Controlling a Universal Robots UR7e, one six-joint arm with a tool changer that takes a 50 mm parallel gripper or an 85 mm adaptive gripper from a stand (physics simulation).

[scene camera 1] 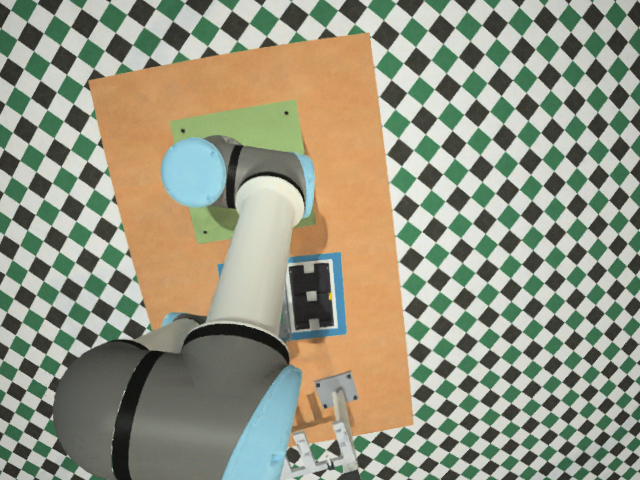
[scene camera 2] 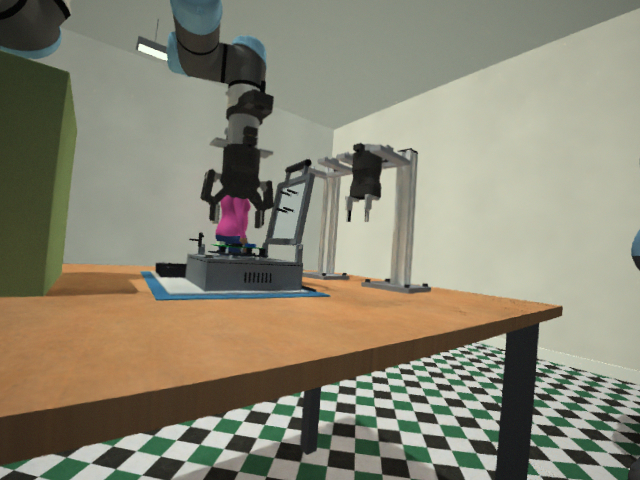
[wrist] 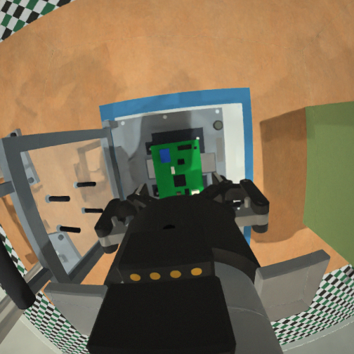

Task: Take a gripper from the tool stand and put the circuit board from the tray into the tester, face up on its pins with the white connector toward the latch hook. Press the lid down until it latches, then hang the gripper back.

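Frame: origin at the arm's base, x ahead, y left, z up, level; centimetres.
Seen in the pictures: end effector, tool point: (scene camera 2: pixel 242 141).
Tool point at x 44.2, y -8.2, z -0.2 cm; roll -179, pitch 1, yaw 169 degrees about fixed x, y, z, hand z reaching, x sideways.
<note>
Pixels of each thing's top centre, then the offset from my tool point to it. "spot": a spot on its surface instead.
- green circuit board, surface spot: (scene camera 2: pixel 250 246) spot: dx +0.5, dy -5.2, dz -21.7 cm
- grey tester, surface spot: (scene camera 2: pixel 227 276) spot: dx -6.4, dy -9.1, dz -27.1 cm
- latch hook, middle of its top: (scene camera 2: pixel 197 231) dx -5.3, dy +5.6, dz -19.5 cm
- black tray, surface spot: (scene camera 2: pixel 170 269) spot: dx -8.0, dy +11.1, dz -27.8 cm
The green circuit board (scene camera 2: pixel 250 246) (wrist: pixel 190 165) lies face up in the grey tester (scene camera 2: pixel 227 276) (wrist: pixel 207 120); its seating on the pins is too small to judge. A white connector (wrist: pixel 195 192) shows at its lower right corner in the wrist view. My gripper (scene camera 2: pixel 237 222) (wrist: pixel 180 185), the 85 mm adaptive one, is open above the board, its fingers apart from it. The tester's lid (scene camera 2: pixel 305 206) (wrist: pixel 65 139) stands upright and open. The latch hook (scene camera 2: pixel 200 240) is on the opposite side. The black tray (scene camera 1: pixel 311 284) (scene camera 2: pixel 170 269) is beside the tester; the arm hides the tester in the top view.
The tool stand (scene camera 1: pixel 336 388) (scene camera 2: pixel 403 222) is beyond the lid, with the parallel gripper (scene camera 2: pixel 366 175) hanging on it. The green pedestal (scene camera 1: pixel 248 126) (scene camera 2: pixel 31 180) (wrist: pixel 332 170) stands on the hook side. A person (scene camera 2: pixel 233 219) in pink is behind the tester.
</note>
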